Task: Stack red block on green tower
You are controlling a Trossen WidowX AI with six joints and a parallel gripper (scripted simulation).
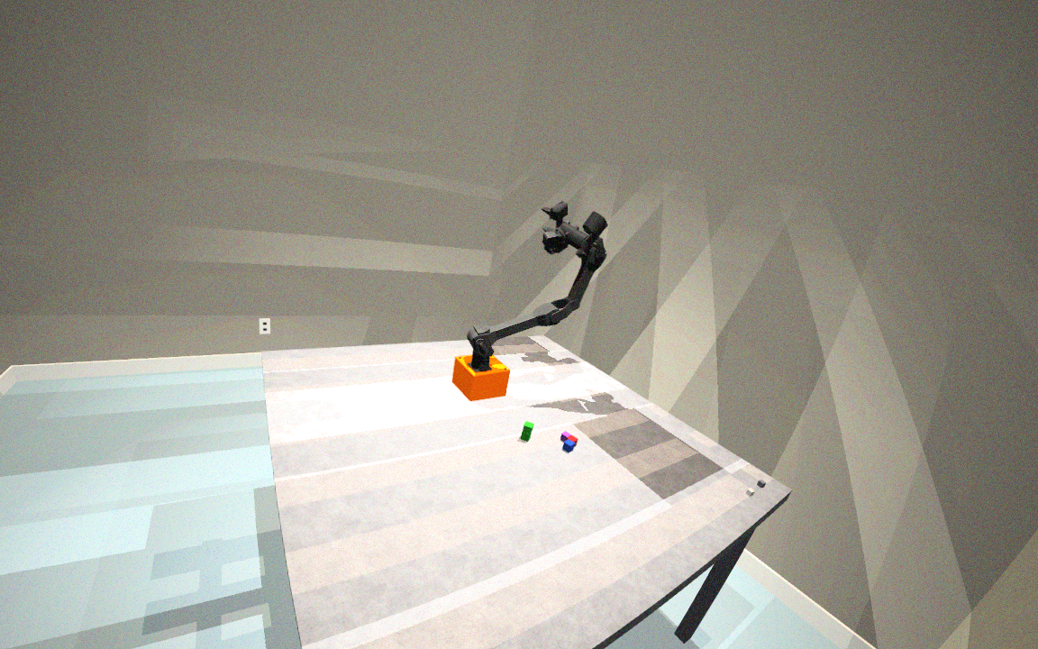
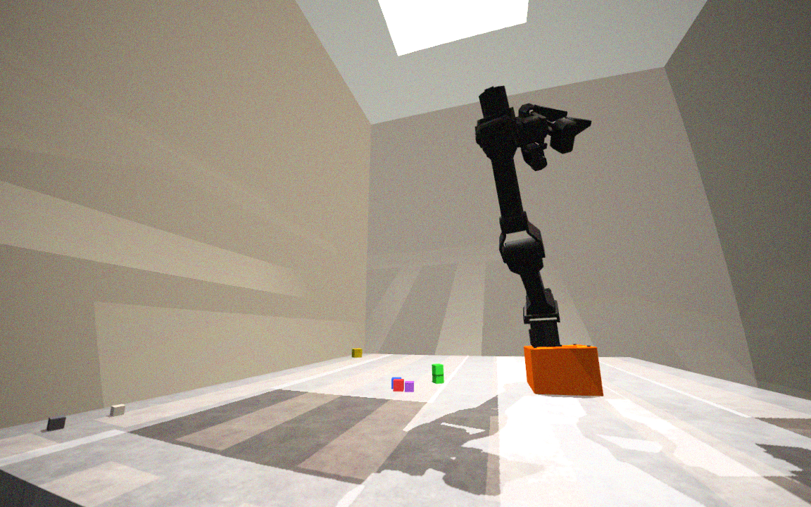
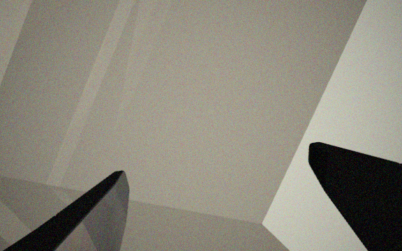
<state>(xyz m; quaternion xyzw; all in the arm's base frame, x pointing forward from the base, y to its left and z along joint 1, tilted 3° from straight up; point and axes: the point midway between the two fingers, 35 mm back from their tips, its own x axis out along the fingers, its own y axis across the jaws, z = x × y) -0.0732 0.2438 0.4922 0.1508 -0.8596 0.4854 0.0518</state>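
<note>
The red block is 60 cm below my gripper tip, 46 cm ahead of it and 9 cm to the right of it. Round my gripper tip: blue block (60 cm below, 47 cm ahead, 11 cm to the right); then purple block (60 cm below, 43 cm ahead, 9 cm to the right); then yellow block (87 cm ahead, 70 cm to the right, 59 cm below).
</note>
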